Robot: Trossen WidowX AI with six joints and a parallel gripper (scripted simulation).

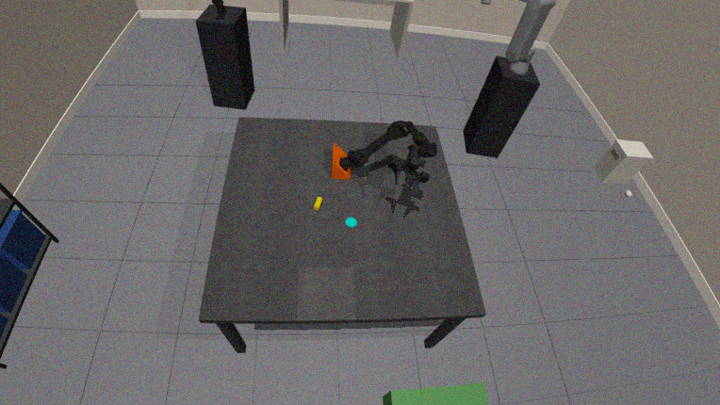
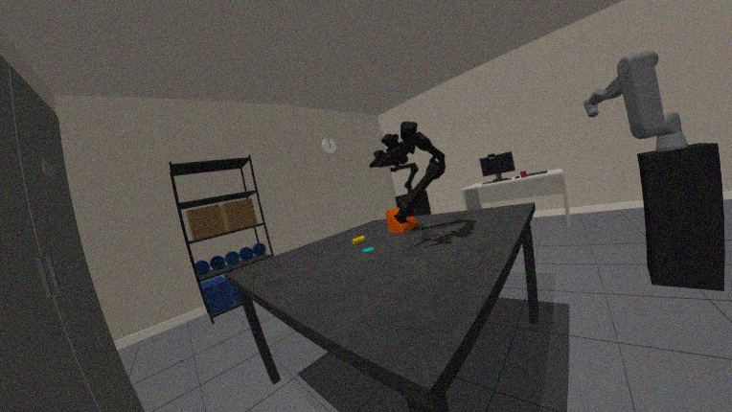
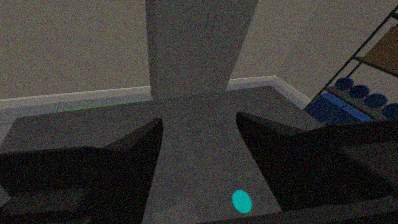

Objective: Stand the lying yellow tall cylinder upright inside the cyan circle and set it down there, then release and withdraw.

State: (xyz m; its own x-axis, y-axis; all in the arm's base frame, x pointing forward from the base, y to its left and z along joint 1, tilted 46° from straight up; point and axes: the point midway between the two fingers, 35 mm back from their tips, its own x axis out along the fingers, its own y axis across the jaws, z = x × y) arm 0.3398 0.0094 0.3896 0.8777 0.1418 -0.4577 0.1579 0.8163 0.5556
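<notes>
The yellow tall cylinder is 38 cm to the right of my gripper tip, 34 cm below it and 10 cm behind it. From my gripper tip the other things lie so: cyan circle (35 cm below, 19 cm to the right, 2 cm behind).
</notes>
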